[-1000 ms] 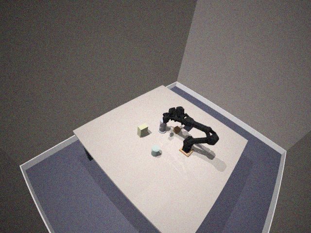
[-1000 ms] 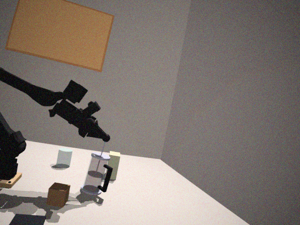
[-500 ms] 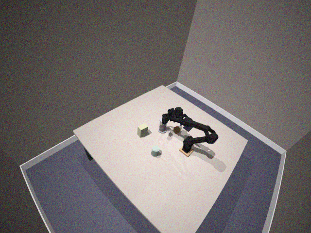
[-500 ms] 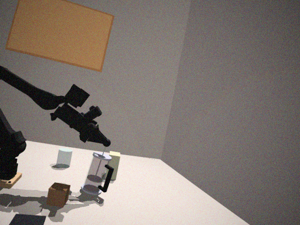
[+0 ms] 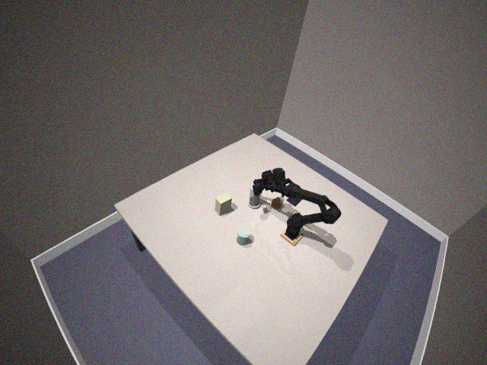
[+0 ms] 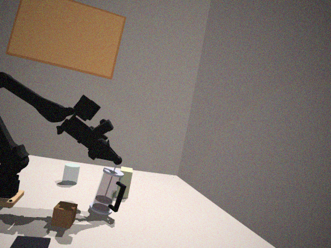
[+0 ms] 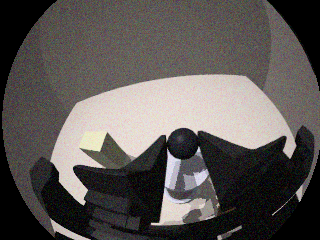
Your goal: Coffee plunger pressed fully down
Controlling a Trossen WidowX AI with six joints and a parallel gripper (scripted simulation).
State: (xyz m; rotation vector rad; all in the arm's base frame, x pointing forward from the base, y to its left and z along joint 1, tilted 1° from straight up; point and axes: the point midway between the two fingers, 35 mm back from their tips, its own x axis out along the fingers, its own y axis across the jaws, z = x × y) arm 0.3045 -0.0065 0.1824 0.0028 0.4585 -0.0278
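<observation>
The glass coffee press lies 9 cm below my gripper tip, 1 cm to the right of it and 1 cm behind it. The rest, counted from my gripper tip: dark flat pad: 27 cm to the right, 18 cm below, 18 cm behind; pale yellow carton: 19 cm to the left, 12 cm below, 6 cm ahead.
</observation>
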